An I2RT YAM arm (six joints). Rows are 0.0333 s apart.
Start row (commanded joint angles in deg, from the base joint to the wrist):
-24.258 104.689 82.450 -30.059 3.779 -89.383
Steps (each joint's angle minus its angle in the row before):
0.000 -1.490 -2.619 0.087 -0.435 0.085
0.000 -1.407 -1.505 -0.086 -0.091 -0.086
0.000 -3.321 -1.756 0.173 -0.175 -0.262
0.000 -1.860 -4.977 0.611 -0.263 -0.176
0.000 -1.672 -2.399 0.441 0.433 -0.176
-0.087 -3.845 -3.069 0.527 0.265 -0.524
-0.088 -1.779 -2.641 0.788 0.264 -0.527
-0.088 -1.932 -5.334 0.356 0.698 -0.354
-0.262 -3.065 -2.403 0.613 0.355 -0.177
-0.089 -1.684 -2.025 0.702 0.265 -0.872
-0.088 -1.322 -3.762 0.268 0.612 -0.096
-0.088 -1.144 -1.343 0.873 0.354 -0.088
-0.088 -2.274 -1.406 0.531 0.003 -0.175
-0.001 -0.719 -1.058 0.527 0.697 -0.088
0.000 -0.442 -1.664 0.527 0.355 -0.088
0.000 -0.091 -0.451 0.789 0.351 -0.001
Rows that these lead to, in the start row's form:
-24.258 103.199 79.831 -29.972 3.344 -89.298
-24.258 101.792 78.326 -30.058 3.253 -89.384
-24.258 98.471 76.570 -29.885 3.078 -89.646
-24.258 96.611 71.593 -29.274 2.815 -89.822
-24.258 94.939 69.194 -28.833 3.248 -89.998
-24.345 91.094 66.125 -28.306 3.513 -90.522
-24.433 89.315 63.484 -27.518 3.777 -91.049
-24.521 87.383 58.150 -27.162 4.475 -91.403
-24.783 84.318 55.747 -26.549 4.830 -91.580
-24.872 82.634 53.722 -25.847 5.095 -92.452
-24.960 81.312 49.960 -25.579 5.707 -92.548
-25.048 80.168 48.617 -24.706 6.061 -92.636
-25.136 77.894 47.211 -24.175 6.064 -92.811
-25.137 77.175 46.153 -23.648 6.761 -92.899
-25.137 76.733 44.489 -23.121 7.116 -92.987
-25.137 76.642 44.038 -22.332 7.467 -92.988

